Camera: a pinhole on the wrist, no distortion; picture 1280 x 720 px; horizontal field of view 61.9 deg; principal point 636.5 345.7 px. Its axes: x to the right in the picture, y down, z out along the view. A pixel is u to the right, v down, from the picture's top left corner.
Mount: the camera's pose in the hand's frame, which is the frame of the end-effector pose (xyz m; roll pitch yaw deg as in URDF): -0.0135 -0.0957 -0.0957 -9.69 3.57 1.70
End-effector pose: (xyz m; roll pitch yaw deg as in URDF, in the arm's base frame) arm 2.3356 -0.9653 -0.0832 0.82 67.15 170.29
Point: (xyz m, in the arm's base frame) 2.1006 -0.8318 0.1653
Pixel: 270 195
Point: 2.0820 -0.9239 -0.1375
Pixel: 1107 475
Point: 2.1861 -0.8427 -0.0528
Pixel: 776 167
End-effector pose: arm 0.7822 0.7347 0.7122 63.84 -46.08 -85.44
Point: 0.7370 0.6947 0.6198
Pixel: 252 98
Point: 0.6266 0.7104 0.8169
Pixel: 952 477
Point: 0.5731 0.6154 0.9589
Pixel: outside the picture
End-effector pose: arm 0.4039 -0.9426 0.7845 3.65 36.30 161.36
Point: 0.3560 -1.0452 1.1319
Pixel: outside the picture
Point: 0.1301 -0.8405 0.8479
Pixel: 1239 461
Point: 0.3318 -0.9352 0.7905
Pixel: outside the picture
